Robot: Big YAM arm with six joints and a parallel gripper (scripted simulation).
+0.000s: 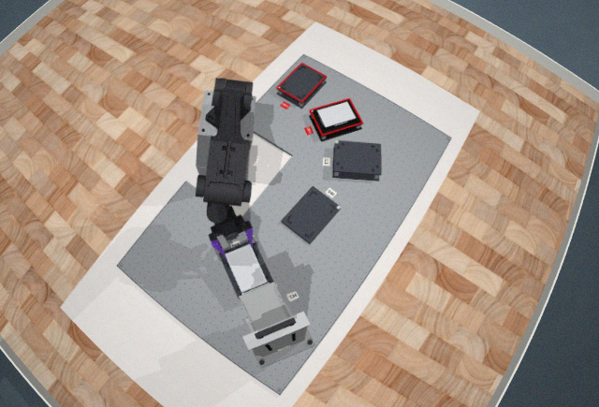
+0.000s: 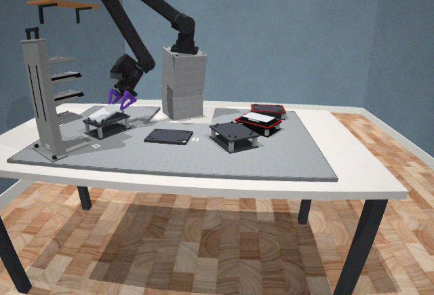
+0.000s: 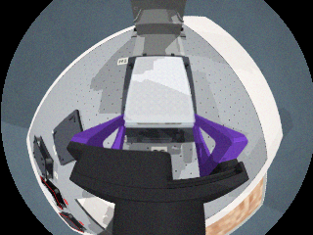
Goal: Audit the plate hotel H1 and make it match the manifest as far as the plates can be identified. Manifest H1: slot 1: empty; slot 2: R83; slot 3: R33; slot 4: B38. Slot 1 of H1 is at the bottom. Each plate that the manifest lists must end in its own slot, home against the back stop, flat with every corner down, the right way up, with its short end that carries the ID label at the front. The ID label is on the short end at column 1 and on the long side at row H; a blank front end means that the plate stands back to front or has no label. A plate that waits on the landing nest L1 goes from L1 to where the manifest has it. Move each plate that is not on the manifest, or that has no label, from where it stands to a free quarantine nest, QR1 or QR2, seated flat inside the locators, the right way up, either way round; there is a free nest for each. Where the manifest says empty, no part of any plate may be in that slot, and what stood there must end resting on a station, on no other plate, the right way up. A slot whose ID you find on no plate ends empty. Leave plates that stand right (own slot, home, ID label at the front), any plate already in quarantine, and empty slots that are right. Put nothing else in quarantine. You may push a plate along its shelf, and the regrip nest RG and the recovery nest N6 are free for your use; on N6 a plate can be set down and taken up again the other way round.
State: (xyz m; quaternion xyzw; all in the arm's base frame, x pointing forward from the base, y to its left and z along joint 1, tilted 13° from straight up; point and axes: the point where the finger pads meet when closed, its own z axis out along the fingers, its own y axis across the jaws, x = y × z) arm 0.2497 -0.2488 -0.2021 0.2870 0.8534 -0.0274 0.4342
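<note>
My hand is 50 mm short of the white plate, 30 mm to the left of it and 10 mm above it. From my hand the other things lie so: plate hotel H1 (270 mm ahead, 160 mm to the right, 100 mm above); then regrip nest RG (50 mm ahead, 30 mm to the right, 40 mm below); then flat pad N6 (100 mm ahead, 250 mm to the left, 90 mm below).
</note>
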